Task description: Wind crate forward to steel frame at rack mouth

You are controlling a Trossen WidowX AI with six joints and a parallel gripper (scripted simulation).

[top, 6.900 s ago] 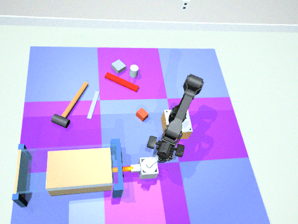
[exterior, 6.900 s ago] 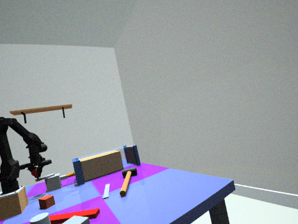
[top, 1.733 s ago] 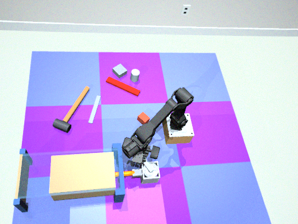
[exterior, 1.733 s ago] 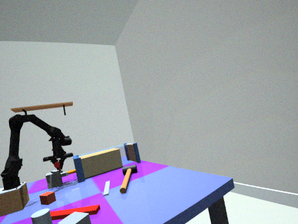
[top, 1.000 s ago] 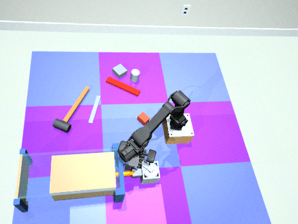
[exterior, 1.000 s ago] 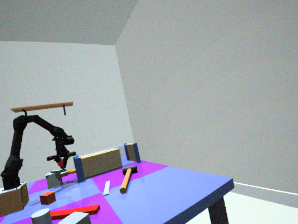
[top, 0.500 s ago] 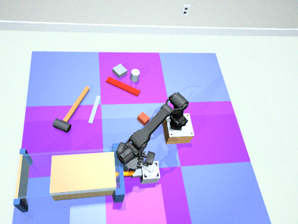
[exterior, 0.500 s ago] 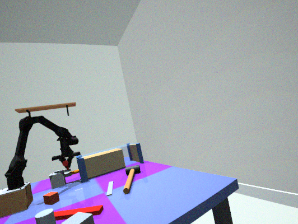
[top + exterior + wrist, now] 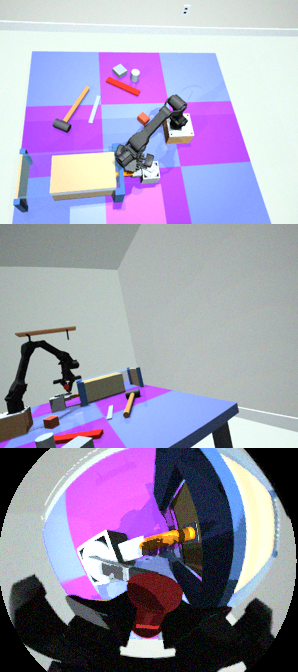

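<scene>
My gripper tip is now 40 mm past the winch handle, 10 mm to the right of it and 10 mm above it. The rest, counted from my gripper tip: winch (110 mm behind, 20 mm to the left, 80 mm below); then grey strip (260 mm ahead, 340 mm to the right, 110 mm below); then red knob (20 mm above).
</scene>
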